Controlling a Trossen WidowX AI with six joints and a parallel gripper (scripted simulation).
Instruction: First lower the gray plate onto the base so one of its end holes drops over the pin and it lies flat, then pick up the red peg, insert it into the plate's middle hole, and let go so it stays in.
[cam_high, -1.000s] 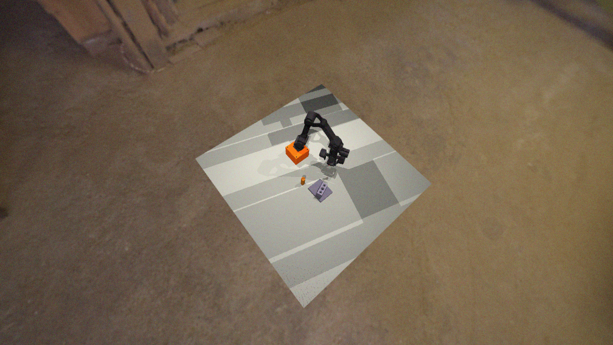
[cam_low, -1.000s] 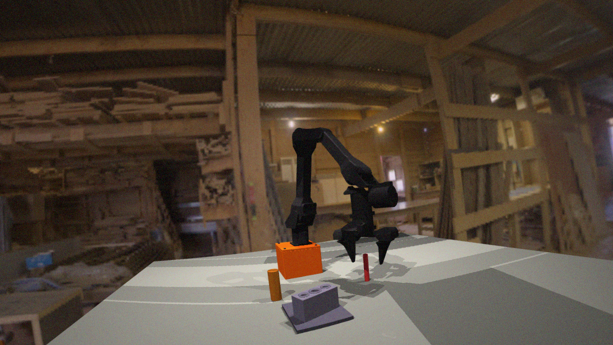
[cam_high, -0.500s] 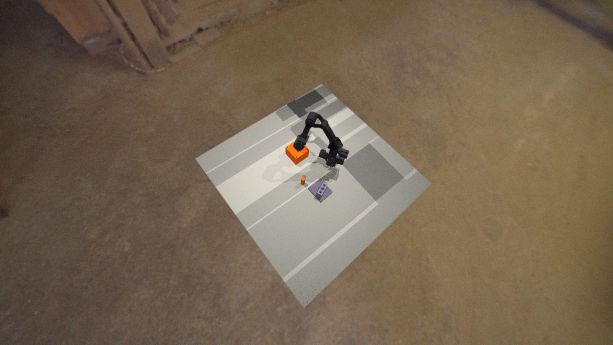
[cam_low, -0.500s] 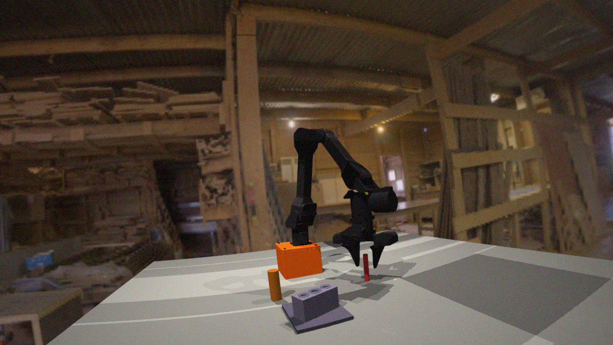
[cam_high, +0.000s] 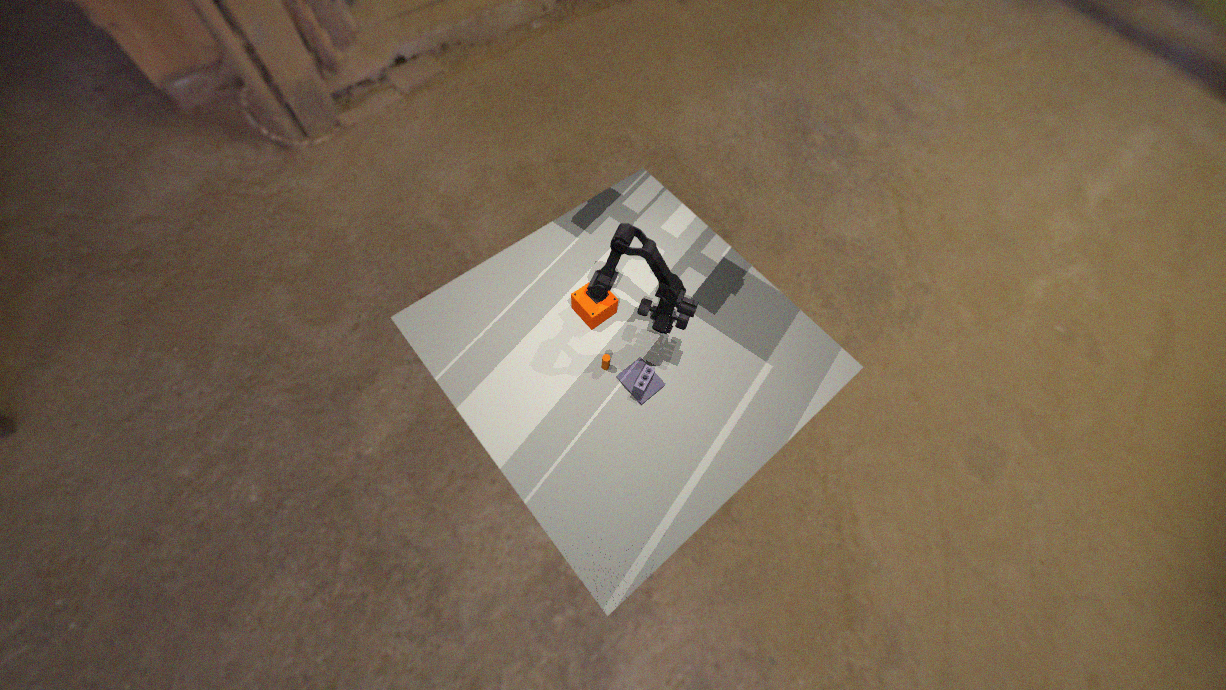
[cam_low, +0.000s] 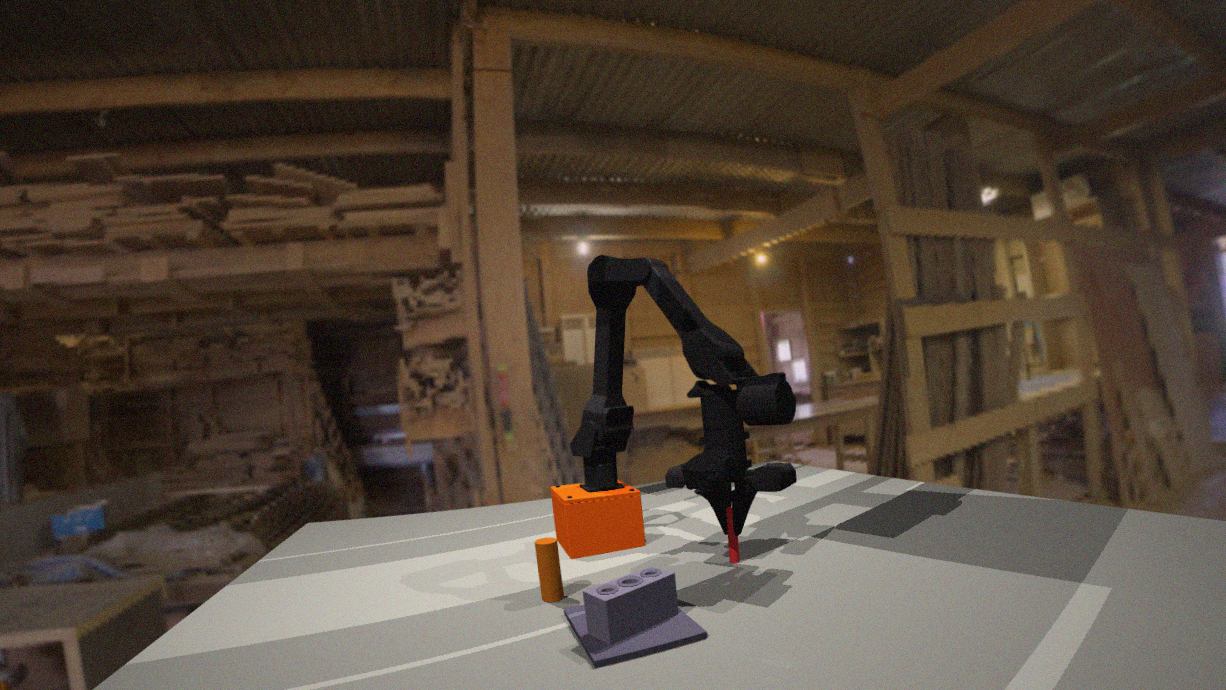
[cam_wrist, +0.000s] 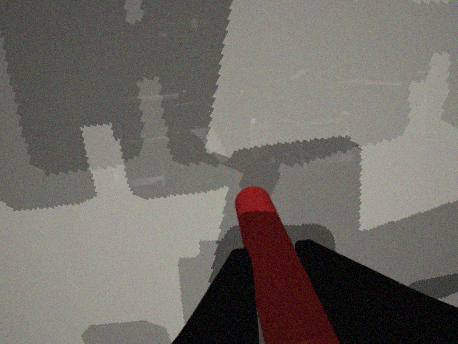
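The gray plate lies 120 mm ahead of my gripper tip and 200 mm to the right of it. From my gripper tip the other things lie so: orange cylinder 20 mm behind, 260 mm to the right; purple-gray base 110 mm ahead, 190 mm to the right, 30 mm below; red peg right at my gripper tip.
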